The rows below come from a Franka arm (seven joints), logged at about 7 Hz.
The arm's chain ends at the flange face. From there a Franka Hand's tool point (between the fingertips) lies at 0.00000 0.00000 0.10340 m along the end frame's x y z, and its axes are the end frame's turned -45 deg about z.
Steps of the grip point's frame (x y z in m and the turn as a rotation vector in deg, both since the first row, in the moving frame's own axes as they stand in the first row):
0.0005 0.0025 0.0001 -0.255 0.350 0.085
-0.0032 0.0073 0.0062 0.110 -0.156 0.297
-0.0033 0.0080 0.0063 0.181 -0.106 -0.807
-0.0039 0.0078 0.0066 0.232 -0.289 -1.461
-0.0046 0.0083 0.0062 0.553 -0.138 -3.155
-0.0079 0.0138 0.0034 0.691 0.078 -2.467
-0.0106 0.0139 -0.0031 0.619 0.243 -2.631
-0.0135 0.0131 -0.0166 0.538 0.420 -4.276
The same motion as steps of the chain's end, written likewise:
0.0013 0.0015 0.0001 0.067 0.428 0.085
0.0032 0.0074 0.0062 -0.033 -0.188 0.297
0.0037 0.0081 0.0063 0.053 -0.203 -0.807
0.0034 0.0082 0.0066 -0.040 -0.368 -1.461
0.0035 0.0096 0.0062 0.293 -0.489 -3.155
0.0050 0.0163 0.0034 0.544 -0.433 -2.467
0.0028 0.0184 -0.0031 0.610 -0.266 -2.631
-0.0001 0.0200 -0.0166 0.677 -0.083 -4.276

